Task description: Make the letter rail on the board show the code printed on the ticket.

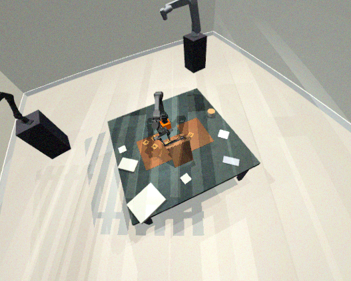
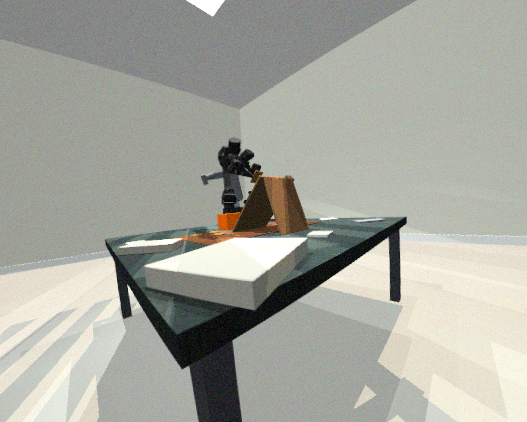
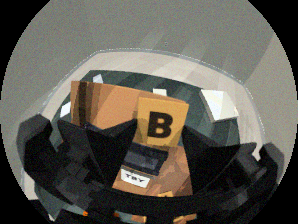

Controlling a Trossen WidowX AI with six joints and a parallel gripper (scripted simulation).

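Right now the white ticket is 110 mm behind my gripper tip, 40 mm to the left of it and 160 mm below it. From my gripper tip the other things lie so: yellow letter tile: 100 mm behind, 320 mm to the left, 250 mm below; flat white slab: 170 mm behind, 410 mm to the right, 250 mm below; mat: 170 mm behind, 130 mm to the left, 260 mm below.
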